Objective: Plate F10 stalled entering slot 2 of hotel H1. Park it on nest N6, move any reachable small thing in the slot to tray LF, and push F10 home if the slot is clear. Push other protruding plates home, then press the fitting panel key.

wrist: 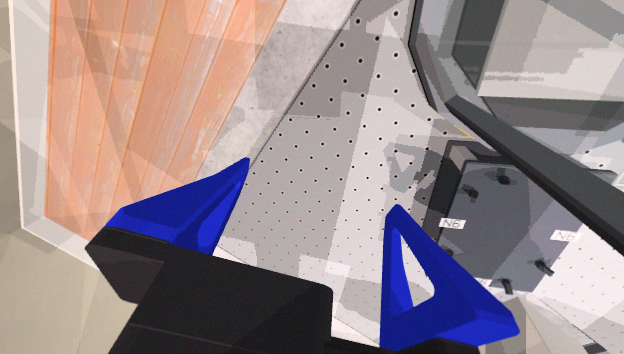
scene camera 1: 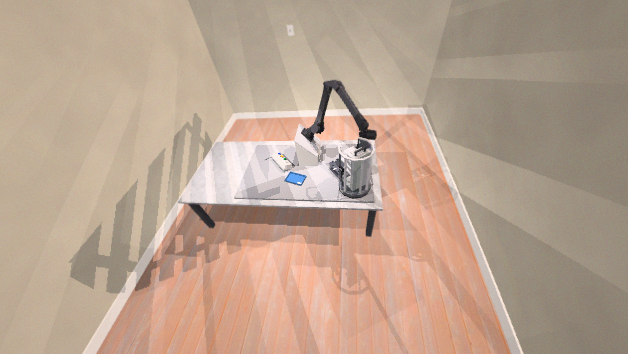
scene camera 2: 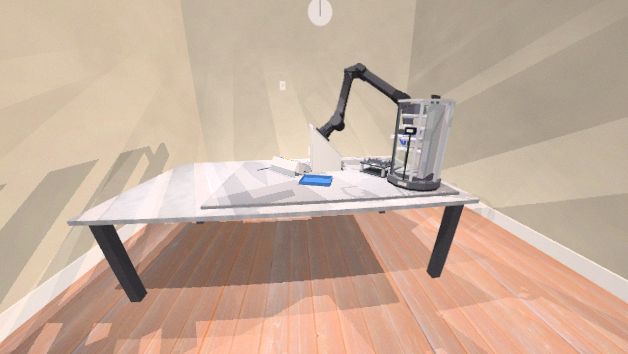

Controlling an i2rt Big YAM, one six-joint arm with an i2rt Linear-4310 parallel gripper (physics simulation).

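Places are measured from the arm's base along level axes (x ahead, y left, z up), in centimetres.
Pixels of known places: gripper, fingertip midpoint: (wrist: 322, 188); arm's base, link origin: (scene camera 1: 307, 135) (scene camera 2: 321, 135).
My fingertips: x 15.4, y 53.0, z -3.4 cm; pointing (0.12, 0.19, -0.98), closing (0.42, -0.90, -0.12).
Note:
For each thing: its top centre in the pictures, then the offset to it from my fingertips. Level surfaces: height alone.
- cylindrical hotel, top centre: (scene camera 2: 425, 95) (scene camera 1: 356, 145) dx +20.8, dy -5.9, dz +25.7 cm
- Nest N6, top centre: (wrist: 511, 246) (scene camera 2: 377, 159) (scene camera 1: 339, 164) dx +5.4, dy -20.2, dz -8.1 cm
- blue tray, top centre: (scene camera 2: 316, 178) (scene camera 1: 295, 177) dx +21.2, dy -55.4, dz -13.9 cm
- sloped key panel, top centre: (scene camera 2: 287, 158) (scene camera 1: 280, 157) dx +5.3, dy -73.2, dz -7.3 cm
- perforated board, surface height: dz -15.7 cm
- table, surface height: dz -16.9 cm
My gripper (scene camera 2: 412, 139) (wrist: 322, 188) is open, with nothing between its blue fingers. In scene camera 2 it shows through the clear hotel, at about mid height. The cylindrical hotel (scene camera 1: 356, 172) (scene camera 2: 437, 142) stands at the table's right end; its dark edge (wrist: 550, 177) crosses the right of the wrist view. Pale shelves or plates inside are too small to tell apart; F10 and slot 2 cannot be made out. Nest N6 (scene camera 1: 336, 169) (scene camera 2: 375, 166) (wrist: 495, 215), dark with pegs, carries no plate. A blue tray (scene camera 1: 295, 178) (scene camera 2: 316, 180) and a sloped key panel (scene camera 1: 285, 164) (scene camera 2: 284, 167) lie left; labels are unreadable.
The arm is mounted at a white wedge-shaped stand (scene camera 1: 306, 152) (scene camera 2: 324, 152) behind the tray and arches over towards the hotel. A perforated board (scene camera 1: 260, 187) (scene camera 2: 240, 197) (wrist: 320, 165) lies on the table (scene camera 1: 210, 170) (scene camera 2: 145, 200). The nest stands close beside the hotel's base.

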